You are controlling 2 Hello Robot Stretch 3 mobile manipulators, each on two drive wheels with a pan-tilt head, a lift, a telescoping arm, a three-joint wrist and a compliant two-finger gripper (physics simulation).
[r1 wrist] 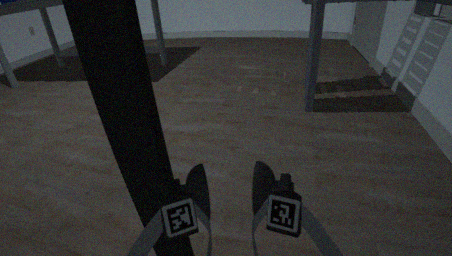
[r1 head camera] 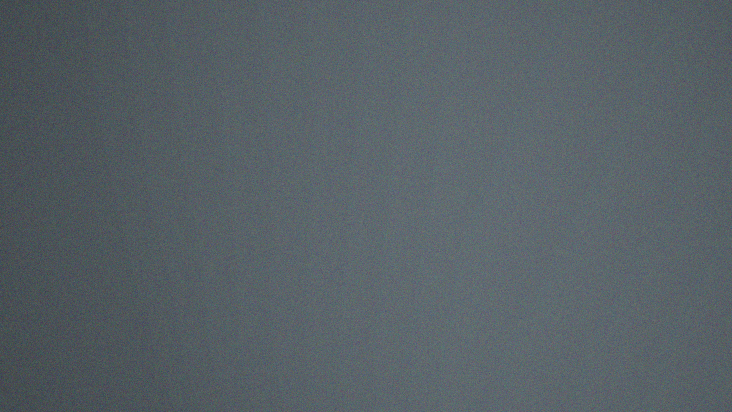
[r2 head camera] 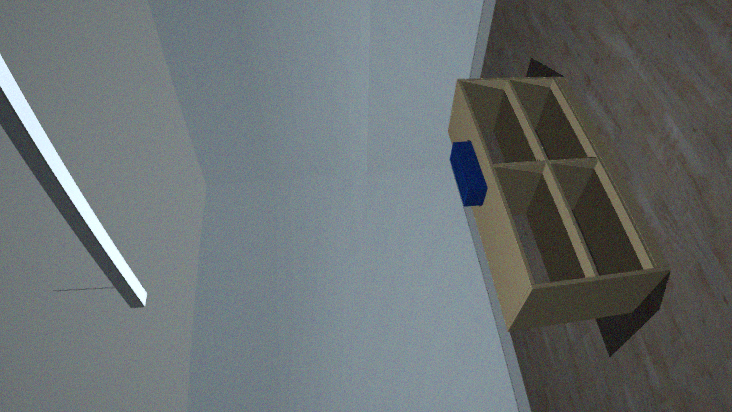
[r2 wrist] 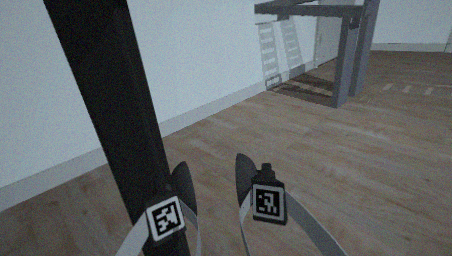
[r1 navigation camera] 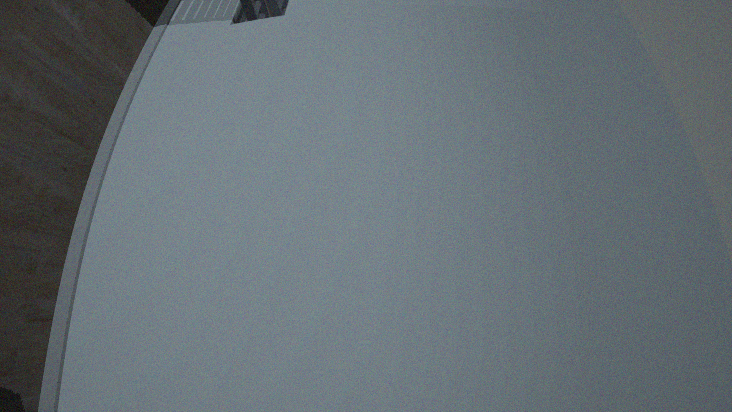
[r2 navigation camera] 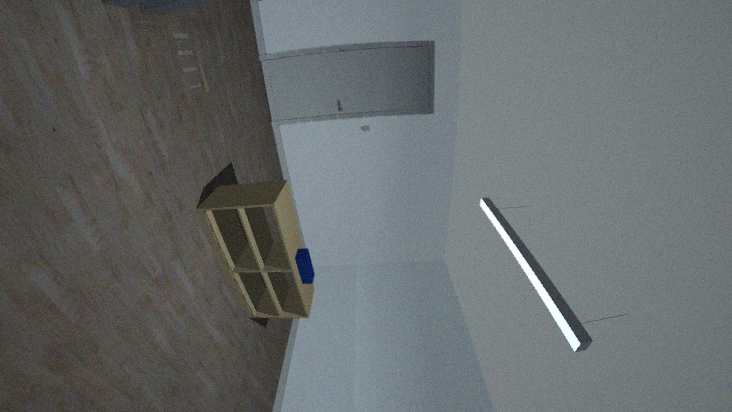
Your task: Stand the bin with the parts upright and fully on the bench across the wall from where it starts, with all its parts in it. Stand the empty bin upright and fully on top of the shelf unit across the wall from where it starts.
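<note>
A blue bin (r2 head camera: 468, 174) (r2 navigation camera: 305, 266) sits upright on the top board of the wooden shelf unit (r2 head camera: 504, 255) (r2 navigation camera: 245, 196); its inside is hidden. A bit of blue (r1 wrist: 7, 1) shows at the top left corner of the r1 wrist view, above a table edge (r1 wrist: 30, 6); what it is cannot be told. Grey bench legs (r1 wrist: 314, 55) (r2 wrist: 342, 62) stand at the right in both wrist views. The r1 gripper (r1 wrist: 230, 185) is open, with floor showing between its fingers. The r2 gripper (r2 wrist: 215, 182) is open, its fingers apart and empty. Parts do not show.
The r1 head camera faces a plain wall (r1 head camera: 365, 204). A wall (r1 navigation camera: 358, 204) fills most of the r1 navigation view. A closed door (r2 navigation camera: 353, 79) and a ceiling lamp (r2 navigation camera: 532, 271) (r2 head camera: 76, 194) show from r2. A black post (r1 wrist: 117, 100) (r2 wrist: 105, 100) stands left of each gripper.
</note>
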